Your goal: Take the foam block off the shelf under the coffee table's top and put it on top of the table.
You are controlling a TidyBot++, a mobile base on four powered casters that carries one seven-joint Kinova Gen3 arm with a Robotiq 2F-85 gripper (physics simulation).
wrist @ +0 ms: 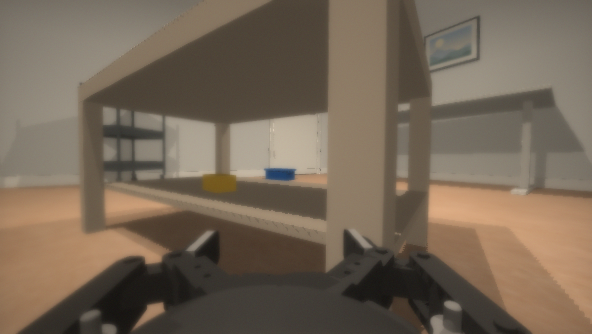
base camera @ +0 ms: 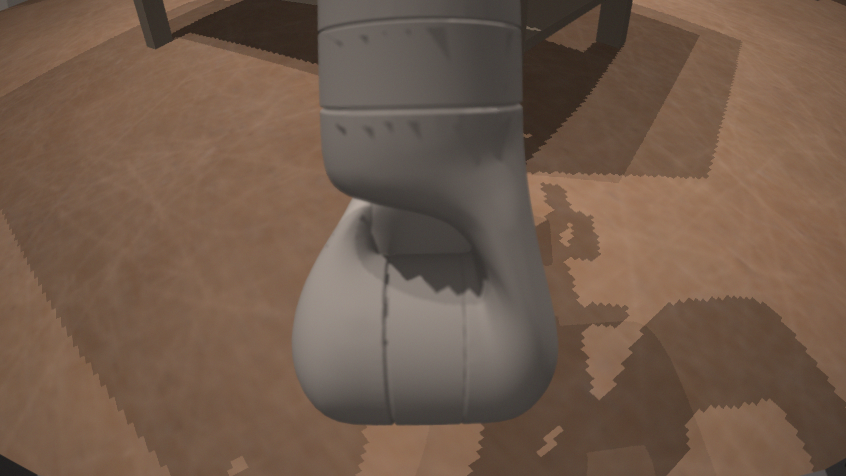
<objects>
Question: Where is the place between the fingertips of my gripper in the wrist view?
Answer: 281,244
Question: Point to a coffee table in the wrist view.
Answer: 224,69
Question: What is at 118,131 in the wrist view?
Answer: A dark three-tier wheeled cart.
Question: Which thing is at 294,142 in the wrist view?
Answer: A door.
</objects>
